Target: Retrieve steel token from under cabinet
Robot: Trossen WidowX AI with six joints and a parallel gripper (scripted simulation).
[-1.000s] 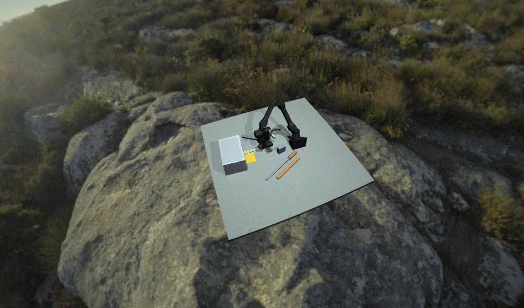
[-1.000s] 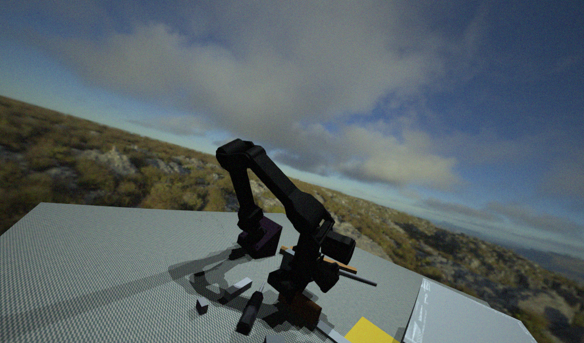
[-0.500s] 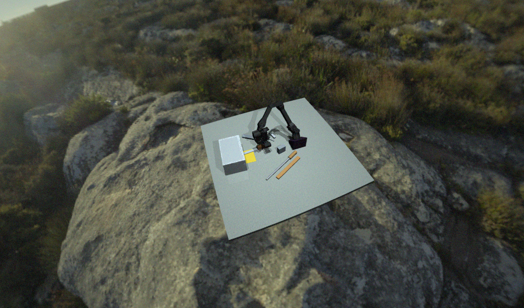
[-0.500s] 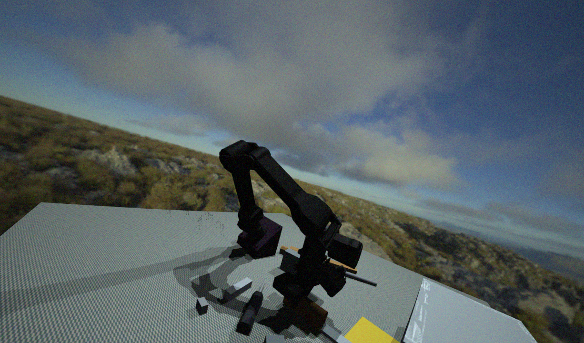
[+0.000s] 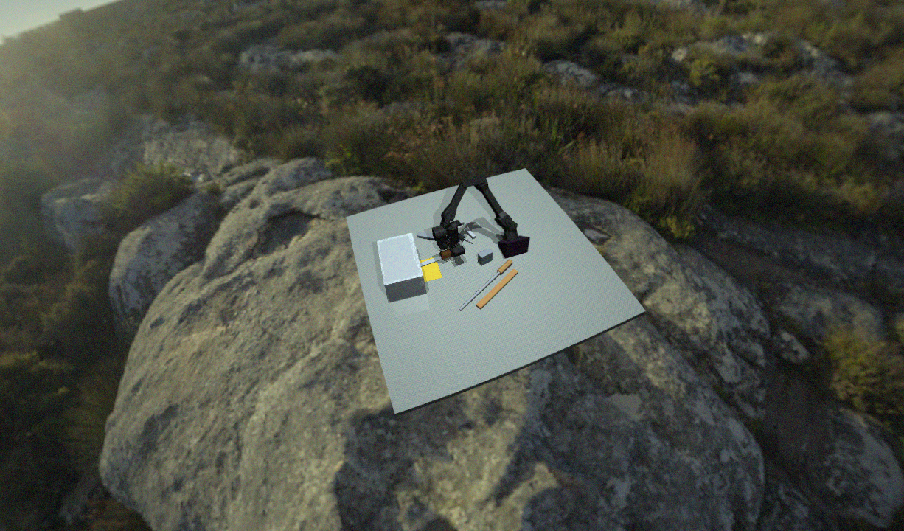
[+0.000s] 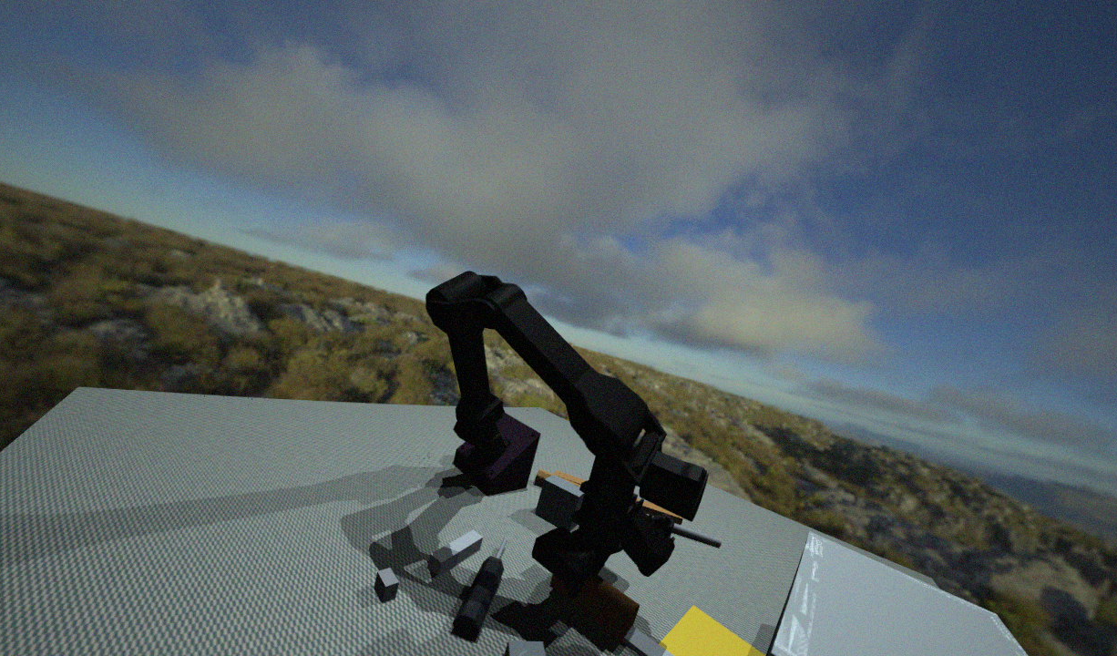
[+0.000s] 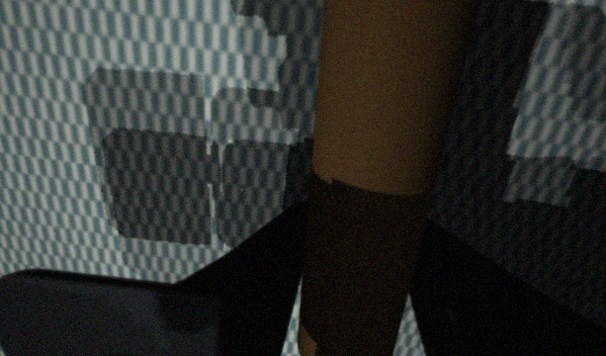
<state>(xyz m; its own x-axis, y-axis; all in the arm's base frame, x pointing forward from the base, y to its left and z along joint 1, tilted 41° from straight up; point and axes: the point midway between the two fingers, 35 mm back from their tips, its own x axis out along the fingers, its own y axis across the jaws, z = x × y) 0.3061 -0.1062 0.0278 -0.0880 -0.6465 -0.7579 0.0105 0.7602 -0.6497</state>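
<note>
My gripper tip is 14 cm past the grey bar and 9 cm to the left of it. Also, from my gripper tip: grey block (13 cm behind, 12 cm to the left, 2 cm above); small grey cube (19 cm to the right, 14 cm behind); wooden stick (32 cm to the left, 10 cm behind).
</note>
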